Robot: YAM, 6 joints.
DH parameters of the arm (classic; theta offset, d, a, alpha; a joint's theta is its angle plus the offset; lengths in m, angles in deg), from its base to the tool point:
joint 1: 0 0.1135 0.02 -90
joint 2: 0 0 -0.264 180
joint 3: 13.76 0 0.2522 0
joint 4: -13.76 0 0.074 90
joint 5: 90 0 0 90
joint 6: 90 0.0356 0 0
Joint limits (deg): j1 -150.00..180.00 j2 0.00..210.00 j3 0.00..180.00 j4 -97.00..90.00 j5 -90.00..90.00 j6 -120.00..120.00
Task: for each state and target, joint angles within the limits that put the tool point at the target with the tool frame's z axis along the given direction. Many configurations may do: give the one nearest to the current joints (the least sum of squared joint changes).
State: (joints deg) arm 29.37 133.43 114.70 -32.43 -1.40 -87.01
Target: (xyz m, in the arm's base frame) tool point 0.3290 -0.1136 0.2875 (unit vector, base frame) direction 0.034 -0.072 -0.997
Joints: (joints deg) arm -18.71 105.71 98.61 -79.72 3.28 -87.01
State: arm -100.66 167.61 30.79 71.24 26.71 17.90
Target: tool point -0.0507 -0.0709 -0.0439 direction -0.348 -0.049 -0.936
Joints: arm -118.98 157.91 0.98 79.67 16.30 17.90
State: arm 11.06 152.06 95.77 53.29 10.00 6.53
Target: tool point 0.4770 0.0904 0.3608 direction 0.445 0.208 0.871
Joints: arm 10.20 129.15 103.16 87.39 -7.23 6.53
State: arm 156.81 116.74 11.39 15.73 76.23 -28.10
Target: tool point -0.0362 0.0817 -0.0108 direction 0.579 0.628 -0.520
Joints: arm 133.75 138.08 0.10 53.82 58.49 -28.10
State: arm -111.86 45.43 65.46 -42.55 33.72 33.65
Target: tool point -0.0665 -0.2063 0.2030 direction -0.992 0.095 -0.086
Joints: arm -98.46 72.45 36.36 -22.75 84.23 33.65
